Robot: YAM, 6 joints.
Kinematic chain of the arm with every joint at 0, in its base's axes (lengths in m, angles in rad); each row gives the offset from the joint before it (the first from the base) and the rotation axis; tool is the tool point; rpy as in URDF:
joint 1: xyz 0 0 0.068 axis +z
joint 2: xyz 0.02 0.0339 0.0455 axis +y
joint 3: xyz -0.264 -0.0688 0 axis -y
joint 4: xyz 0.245 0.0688 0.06 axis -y
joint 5: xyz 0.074 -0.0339 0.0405 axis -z
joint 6: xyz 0.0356 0 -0.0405 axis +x
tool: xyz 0 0 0 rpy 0 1.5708 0
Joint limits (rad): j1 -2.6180..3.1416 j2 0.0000..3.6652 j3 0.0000..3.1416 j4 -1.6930..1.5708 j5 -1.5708..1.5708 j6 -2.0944..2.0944
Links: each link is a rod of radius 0.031 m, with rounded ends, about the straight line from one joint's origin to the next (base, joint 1, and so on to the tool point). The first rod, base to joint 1, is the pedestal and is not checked.
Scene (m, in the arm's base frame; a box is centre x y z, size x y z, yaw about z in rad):
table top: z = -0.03
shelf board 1: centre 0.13 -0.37 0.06 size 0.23 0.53 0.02 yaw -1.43
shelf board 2: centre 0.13 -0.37 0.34 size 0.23 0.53 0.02 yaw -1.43
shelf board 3: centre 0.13 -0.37 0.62 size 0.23 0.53 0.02 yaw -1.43
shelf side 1: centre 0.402 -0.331 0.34 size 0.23 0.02 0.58 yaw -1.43
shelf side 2: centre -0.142 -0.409 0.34 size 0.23 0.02 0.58 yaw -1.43
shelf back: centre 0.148 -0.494 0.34 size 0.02 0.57 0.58 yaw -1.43
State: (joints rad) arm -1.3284 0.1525 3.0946 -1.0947 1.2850 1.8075
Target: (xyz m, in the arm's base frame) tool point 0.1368 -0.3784 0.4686
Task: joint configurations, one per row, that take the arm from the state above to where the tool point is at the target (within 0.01 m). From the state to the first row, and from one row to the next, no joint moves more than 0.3 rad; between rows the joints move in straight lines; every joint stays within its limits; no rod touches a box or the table.
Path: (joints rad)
1: -1.2284 0.3850 2.8415 -1.1652 1.2434 1.8075
2: -1.1284 0.6175 2.5884 -1.2358 1.2017 1.8075
3: -1.0283 0.8500 2.3353 -1.3063 1.1601 1.8075
4: -0.9283 1.0825 2.0822 -1.3768 1.1185 1.8075
5: -0.8283 1.3150 1.8291 -1.4474 1.0769 1.8075
6: -0.9333 1.5385 2.0251 -1.2797 1.1000 1.8075
7: -1.0382 1.7620 2.2211 -1.1121 1.1232 1.8075
8: -1.1432 1.9855 2.4171 -0.9445 1.1463 1.8075

